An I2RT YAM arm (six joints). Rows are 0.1 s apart.
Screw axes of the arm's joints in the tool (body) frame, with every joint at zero. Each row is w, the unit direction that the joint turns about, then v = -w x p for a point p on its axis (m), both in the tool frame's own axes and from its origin. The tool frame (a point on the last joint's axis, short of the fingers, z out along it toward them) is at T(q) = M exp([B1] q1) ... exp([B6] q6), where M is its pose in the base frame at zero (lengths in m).
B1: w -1 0 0 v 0 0.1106 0
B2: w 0 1 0 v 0.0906 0 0.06
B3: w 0 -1 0 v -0.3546 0 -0.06
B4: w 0 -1 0 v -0.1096 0 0
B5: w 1 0 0 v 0 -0.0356 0
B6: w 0 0 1 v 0 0 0
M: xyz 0.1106 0 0.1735 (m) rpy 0 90 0 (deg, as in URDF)
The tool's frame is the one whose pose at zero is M.
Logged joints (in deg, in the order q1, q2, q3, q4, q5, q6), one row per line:
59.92 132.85 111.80 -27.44 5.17 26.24
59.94 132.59 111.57 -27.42 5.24 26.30
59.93 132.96 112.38 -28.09 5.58 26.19
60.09 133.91 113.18 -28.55 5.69 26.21
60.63 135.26 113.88 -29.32 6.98 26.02
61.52 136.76 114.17 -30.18 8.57 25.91
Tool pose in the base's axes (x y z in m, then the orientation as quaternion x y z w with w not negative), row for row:
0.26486 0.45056 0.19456 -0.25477 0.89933 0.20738 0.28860
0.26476 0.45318 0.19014 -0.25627 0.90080 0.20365 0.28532
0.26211 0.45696 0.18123 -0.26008 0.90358 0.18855 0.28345
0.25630 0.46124 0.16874 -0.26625 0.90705 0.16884 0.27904
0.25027 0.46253 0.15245 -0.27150 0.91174 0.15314 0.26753
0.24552 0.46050 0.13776 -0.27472 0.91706 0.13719 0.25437
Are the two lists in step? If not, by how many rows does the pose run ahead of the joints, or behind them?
The pose runs 2 rows ahead of the joints: the pose in row i belongs to the joints in row i + 2.
